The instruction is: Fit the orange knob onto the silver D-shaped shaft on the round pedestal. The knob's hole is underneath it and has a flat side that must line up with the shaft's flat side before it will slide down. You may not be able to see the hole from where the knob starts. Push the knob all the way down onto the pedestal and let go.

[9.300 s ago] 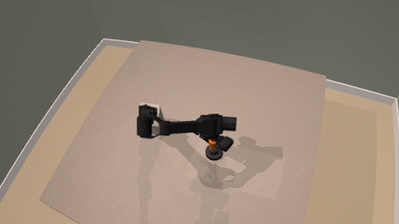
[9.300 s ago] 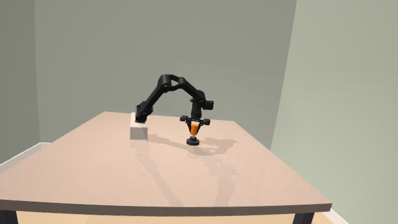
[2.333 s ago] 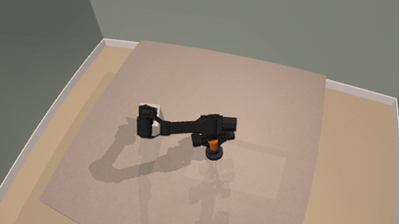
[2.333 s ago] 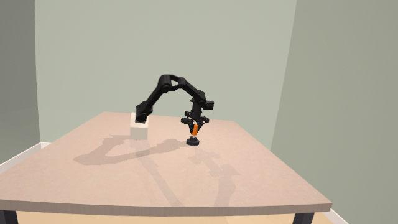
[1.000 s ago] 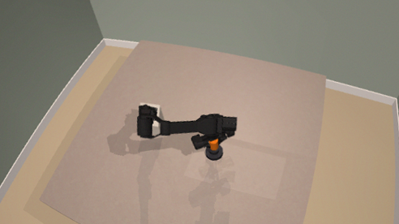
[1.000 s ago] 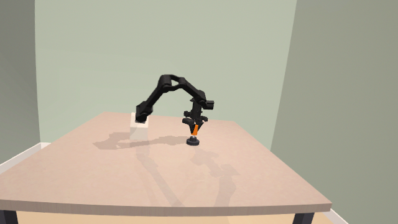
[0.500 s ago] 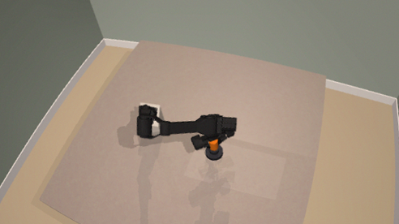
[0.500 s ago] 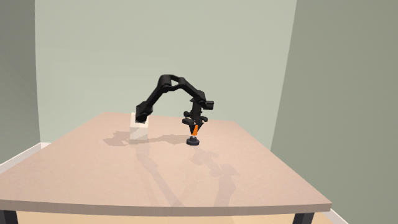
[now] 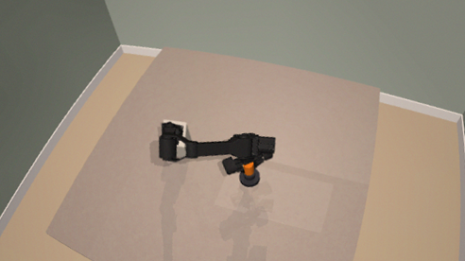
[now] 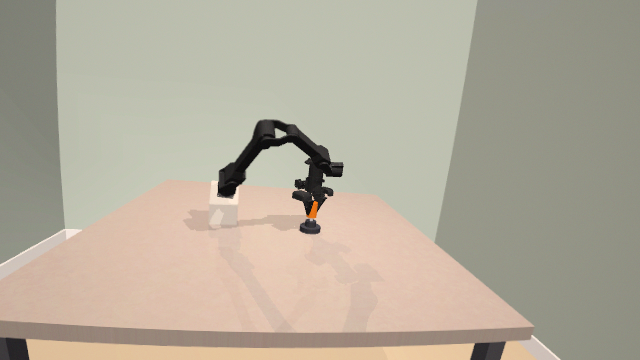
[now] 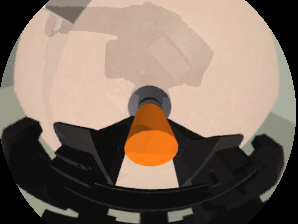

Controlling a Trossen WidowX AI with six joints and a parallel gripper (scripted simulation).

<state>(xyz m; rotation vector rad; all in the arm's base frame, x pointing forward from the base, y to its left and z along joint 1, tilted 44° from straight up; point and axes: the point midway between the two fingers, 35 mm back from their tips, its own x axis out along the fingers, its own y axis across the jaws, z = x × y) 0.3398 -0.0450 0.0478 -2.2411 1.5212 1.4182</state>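
The round pedestal lies 4 cm below my gripper tip. The rest, counted from my gripper tip: orange knob 3 cm above.
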